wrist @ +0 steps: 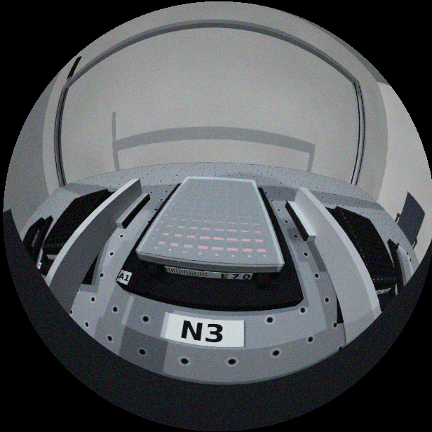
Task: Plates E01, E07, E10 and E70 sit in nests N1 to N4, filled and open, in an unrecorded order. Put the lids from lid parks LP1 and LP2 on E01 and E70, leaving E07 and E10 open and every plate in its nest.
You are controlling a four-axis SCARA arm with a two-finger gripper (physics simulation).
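Plate E70 (210, 235) sits in the black nest N3 (210, 296), its label facing the camera. Pink wells show in its near rows; its far rows look grey. Whether a lid covers it I cannot tell. My gripper (216, 189) is open, with one pale finger on each side of the plate and a gap between each finger pad and the plate. Nothing is between the fingers. Lid parks LP1 and LP2 and the labels E01, E07 and E10 do not show.
A black, dotted block (77, 220) stands beyond the left finger and another black, dotted block (367, 242) beyond the right finger, both partly hidden. The N3 sign (230, 334) lies on the perforated deck (205, 372). A dark blue panel (412, 217) stands at the far right.
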